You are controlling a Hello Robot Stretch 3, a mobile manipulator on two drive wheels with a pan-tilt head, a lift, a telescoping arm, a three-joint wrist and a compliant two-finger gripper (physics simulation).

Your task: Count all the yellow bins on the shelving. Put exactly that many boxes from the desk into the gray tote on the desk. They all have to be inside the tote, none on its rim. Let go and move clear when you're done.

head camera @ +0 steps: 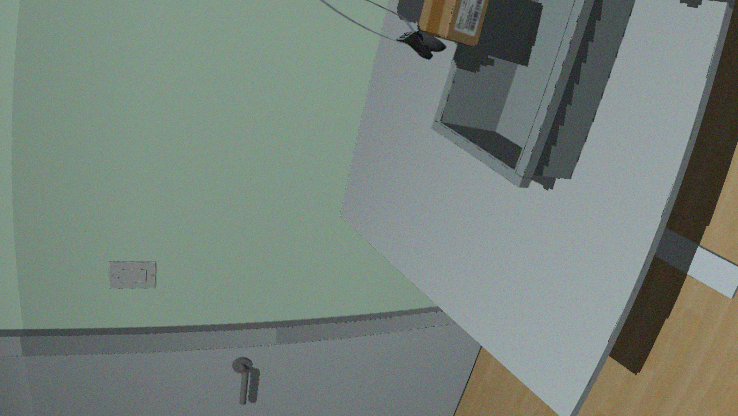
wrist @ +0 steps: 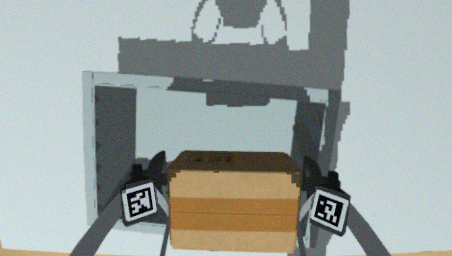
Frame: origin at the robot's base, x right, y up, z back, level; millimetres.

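Where they show: gripper, fingertip midpoint: [head camera: 453,5] [wrist: 233,171].
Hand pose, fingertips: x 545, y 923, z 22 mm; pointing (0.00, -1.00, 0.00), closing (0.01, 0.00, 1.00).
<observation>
Things, the pixels of their centre, and the offset from my fingertips. "*": a spot on its surface instead. Level surfaces: height alone.
- brown cardboard box, body centre: [wrist: 233,196] [head camera: 455,4] dy +11, dx -16, dz +1 mm
- gray tote, body centre: [head camera: 534,60] [wrist: 208,151] dy -142, dx -23, dz -35 mm
- pale desk, its level: dy -202 mm
- wall plate, body centre: [head camera: 132,275] dy +298, dx +510, dz -702 mm
- handle, surface spot: [head camera: 242,382] * dy +9, dx +426, dz -1001 mm
- Wood floor, its level: dy -922 mm
My gripper [wrist: 233,171] is shut on a brown cardboard box [head camera: 454,19] [wrist: 234,212] with an orange tape band. One fingertip [head camera: 426,44] shows beside the box at the top of the head view. The box hangs above the gray tote [head camera: 480,155] [wrist: 89,150], over its near part in the wrist view. The tote stands open on the pale desk [head camera: 465,232] [wrist: 400,150]. No box shows in the visible part of the tote; the box and fingers hide its near part. The yellow bins, the shelving and other boxes do not show in these views.
A green wall [head camera: 206,155] with a wall plate [head camera: 132,274] runs along the desk's far side. A gray door [head camera: 129,384] with a handle [head camera: 242,382] is at the bottom left. Wood floor [head camera: 687,351] lies past the desk's edge. Shadows fall across the desk and tote.
</observation>
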